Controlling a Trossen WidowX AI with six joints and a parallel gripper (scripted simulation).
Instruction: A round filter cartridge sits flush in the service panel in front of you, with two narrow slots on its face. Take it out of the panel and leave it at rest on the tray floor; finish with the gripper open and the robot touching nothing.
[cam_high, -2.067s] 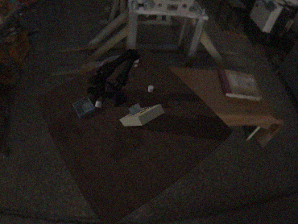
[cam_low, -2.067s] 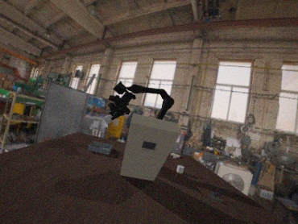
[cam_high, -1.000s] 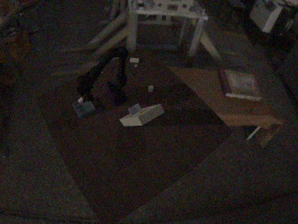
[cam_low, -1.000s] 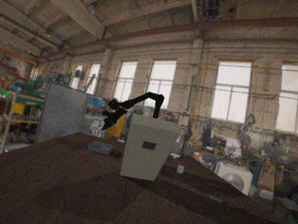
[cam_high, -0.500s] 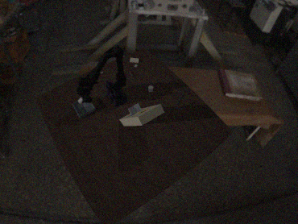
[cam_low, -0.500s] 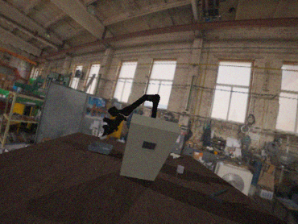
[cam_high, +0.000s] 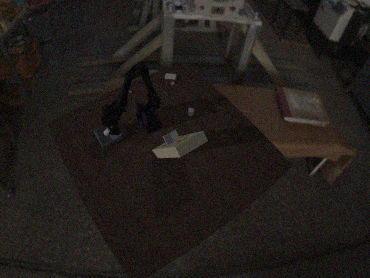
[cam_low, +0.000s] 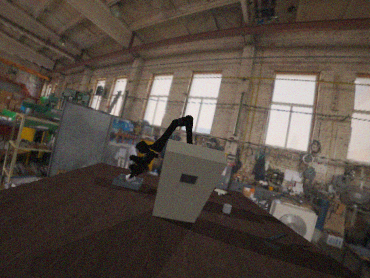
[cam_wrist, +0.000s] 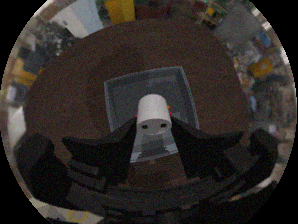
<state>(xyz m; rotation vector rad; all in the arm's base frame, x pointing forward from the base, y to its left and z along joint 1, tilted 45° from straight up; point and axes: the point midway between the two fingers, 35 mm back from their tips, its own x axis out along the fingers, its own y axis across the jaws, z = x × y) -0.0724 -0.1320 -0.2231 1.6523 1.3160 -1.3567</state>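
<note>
Right now my gripper tip is right at the round cartridge. The rest, counted from my gripper tip: blue-grey tray (1 cm to the right, 4 cm below); then service panel (42 cm ahead, 24 cm to the left, 11 cm above).
</note>
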